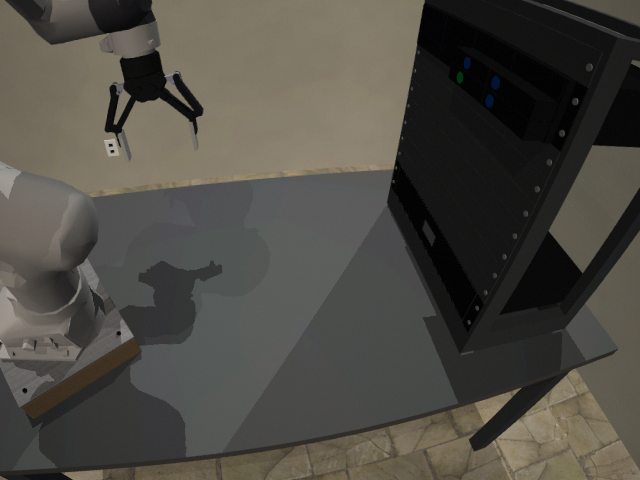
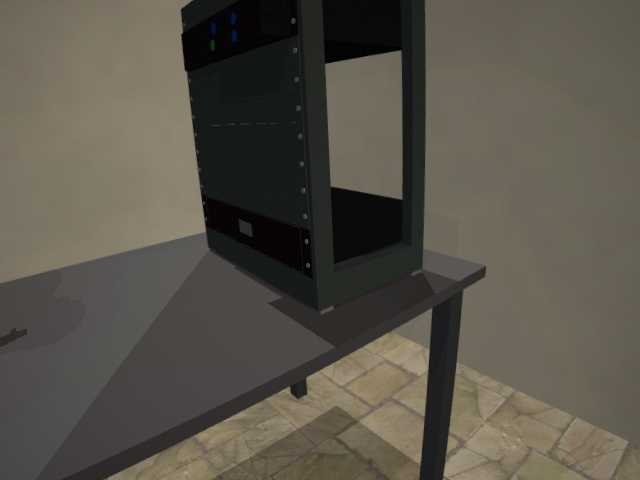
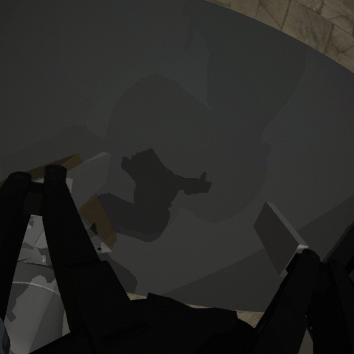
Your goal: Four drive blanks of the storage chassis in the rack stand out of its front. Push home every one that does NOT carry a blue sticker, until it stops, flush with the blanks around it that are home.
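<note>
The storage chassis point(image 1: 435, 32) point(image 2: 193, 54) is at the top of the rack point(image 1: 553, 186) point(image 2: 320, 180). Four dark blanks stand out of its front in a two-by-two block. The lower left blank point(image 1: 469, 85) point(image 2: 221, 44) carries a green sticker. The upper left blank point(image 1: 476, 69) point(image 2: 221, 25), upper right blank point(image 1: 509, 91) point(image 2: 247, 15) and lower right blank point(image 1: 506, 113) point(image 2: 248, 32) carry blue stickers. My gripper point(image 1: 161, 152) point(image 3: 185, 192) is open and empty, high above the table, well apart from the rack.
The table point(image 1: 330, 372) point(image 2: 155, 372) point(image 3: 165, 120) carries the rack and the arm's base plate point(image 1: 82, 382). Plain panels with screws fill the rack below the chassis, above a black unit point(image 1: 449, 263) point(image 2: 273, 248) with a grey label. A wall stands behind.
</note>
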